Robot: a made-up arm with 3 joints. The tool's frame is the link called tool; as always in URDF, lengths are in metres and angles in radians.
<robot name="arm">
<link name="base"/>
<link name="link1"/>
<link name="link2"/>
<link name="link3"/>
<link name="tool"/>
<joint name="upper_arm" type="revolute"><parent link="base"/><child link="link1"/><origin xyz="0 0 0.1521" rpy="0 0 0"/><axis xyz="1 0 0"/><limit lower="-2.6" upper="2.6" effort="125" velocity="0.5"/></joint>
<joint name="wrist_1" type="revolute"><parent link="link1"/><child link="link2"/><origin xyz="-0.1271 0.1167 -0.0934" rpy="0 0 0"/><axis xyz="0 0 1"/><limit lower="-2.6" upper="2.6" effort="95" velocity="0.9"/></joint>
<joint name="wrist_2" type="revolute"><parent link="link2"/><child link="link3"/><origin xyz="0.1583 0.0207 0.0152" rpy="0 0 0"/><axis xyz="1 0 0"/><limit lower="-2.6" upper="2.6" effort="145" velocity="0.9"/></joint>
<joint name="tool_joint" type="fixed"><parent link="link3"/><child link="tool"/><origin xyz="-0.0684 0.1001 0.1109" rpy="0 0 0"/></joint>
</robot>
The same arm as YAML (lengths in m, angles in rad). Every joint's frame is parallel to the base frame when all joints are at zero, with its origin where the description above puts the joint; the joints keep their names.
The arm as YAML. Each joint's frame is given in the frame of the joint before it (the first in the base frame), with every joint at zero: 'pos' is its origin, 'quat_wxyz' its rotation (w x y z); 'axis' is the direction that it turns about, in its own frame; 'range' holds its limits. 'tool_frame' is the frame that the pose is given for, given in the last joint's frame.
length_unit: m
angle_unit: rad
joints:
  - joint: upper_arm
    pos: [0.0, 0.0, 0.1521]
    quat_wxyz: [1.0, 0.0, 0.0, 0.0]
    axis: [1.0, 0.0, 0.0]
    range: [-2.6, 2.6]
  - joint: wrist_1
    pos: [-0.1271, 0.1167, -0.0934]
    quat_wxyz: [1.0, 0.0, 0.0, 0.0]
    axis: [0.0, 0.0, 1.0]
    range: [-2.6, 2.6]
  - joint: wrist_2
    pos: [0.1583, 0.0207, 0.0152]
    quat_wxyz: [1.0, 0.0, 0.0, 0.0]
    axis: [1.0, 0.0, 0.0]
    range: [-2.6, 2.6]
tool_frame:
  pos: [-0.0684, 0.1001, 0.1109]
  quat_wxyz: [1.0, 0.0, 0.0, 0.0]

